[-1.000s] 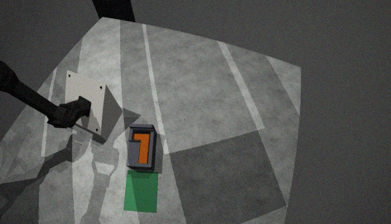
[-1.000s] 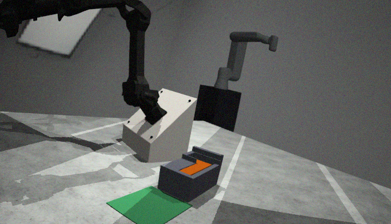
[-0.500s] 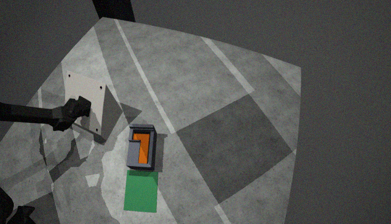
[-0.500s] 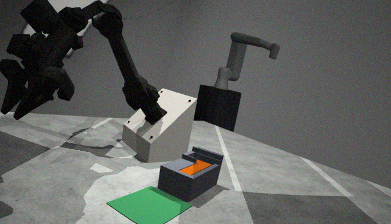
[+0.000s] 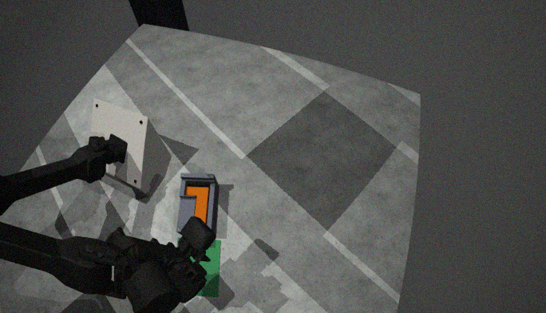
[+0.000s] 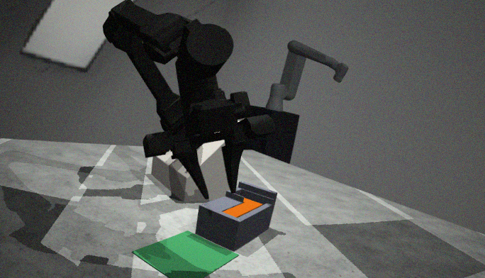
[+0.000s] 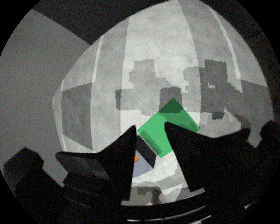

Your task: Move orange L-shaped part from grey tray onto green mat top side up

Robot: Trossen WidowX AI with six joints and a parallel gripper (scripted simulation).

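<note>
The orange L-shaped part is 130 mm to the left of my gripper tip, 110 mm behind it and 90 mm below it. The rest, counted from my gripper tip: green mat 150 mm below, 50 mm behind, 20 mm to the right.
</note>
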